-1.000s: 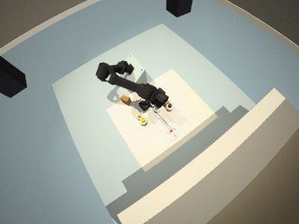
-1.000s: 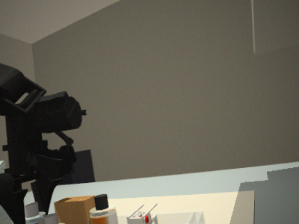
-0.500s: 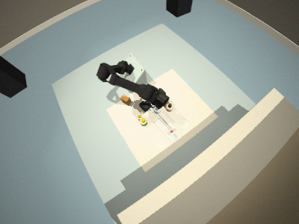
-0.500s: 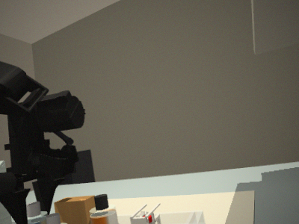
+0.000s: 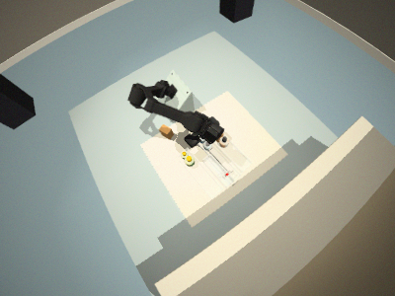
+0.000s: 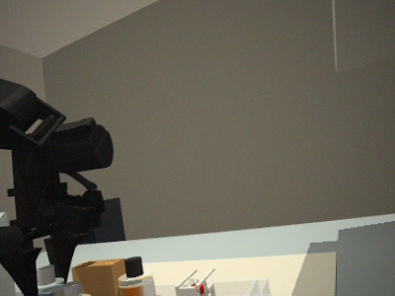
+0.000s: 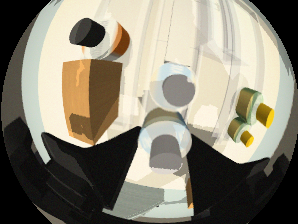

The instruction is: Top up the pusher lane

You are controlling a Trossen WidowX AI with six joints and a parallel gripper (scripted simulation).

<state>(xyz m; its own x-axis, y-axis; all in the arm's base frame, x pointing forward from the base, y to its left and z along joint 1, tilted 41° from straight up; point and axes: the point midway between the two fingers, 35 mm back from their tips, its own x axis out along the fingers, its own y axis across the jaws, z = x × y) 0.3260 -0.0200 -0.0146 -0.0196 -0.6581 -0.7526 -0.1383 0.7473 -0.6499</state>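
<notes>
The dark-lidded jar is 70 mm ahead of my gripper tip, 90 mm to the left of it and 10 mm below it. Round my gripper tip: cream counter: 510 mm ahead, 40 mm to the left, 310 mm above; then red mark: 230 mm ahead, 10 mm to the right, 20 mm above; then clear sprung lane: 160 mm ahead, 10 mm to the right, 40 mm below.
</notes>
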